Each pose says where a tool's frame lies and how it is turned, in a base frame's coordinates. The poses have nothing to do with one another.
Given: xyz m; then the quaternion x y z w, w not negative.
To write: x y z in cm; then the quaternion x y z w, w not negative. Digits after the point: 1 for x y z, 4 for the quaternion.
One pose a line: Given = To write
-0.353 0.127 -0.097 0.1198 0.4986 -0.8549 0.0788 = -35.3 12.7 -9.7 0.1198 0.4986 -0.8549 0.0788
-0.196 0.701 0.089 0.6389 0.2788 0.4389 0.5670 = -19.6 70.1 8.9 0.6389 0.2788 0.4389 0.5670
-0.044 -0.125 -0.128 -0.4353 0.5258 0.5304 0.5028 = -4.4 -12.5 -12.8 -0.4353 0.5258 0.5304 0.5028
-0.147 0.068 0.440 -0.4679 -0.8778 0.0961 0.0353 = -14.7 6.8 44.0 -0.4679 -0.8778 0.0961 0.0353
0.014 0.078 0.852 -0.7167 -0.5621 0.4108 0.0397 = 1.4 7.8 85.2 -0.7167 -0.5621 0.4108 0.0397
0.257 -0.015 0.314 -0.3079 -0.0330 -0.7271 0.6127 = 25.7 -1.5 31.4 -0.3079 -0.0330 -0.7271 0.6127
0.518 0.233 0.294 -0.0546 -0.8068 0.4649 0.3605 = 51.8 23.3 29.4 -0.0546 -0.8068 0.4649 0.3605
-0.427 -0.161 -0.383 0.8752 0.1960 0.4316 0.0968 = -42.7 -16.1 -38.3 0.8752 0.1960 0.4316 0.0968
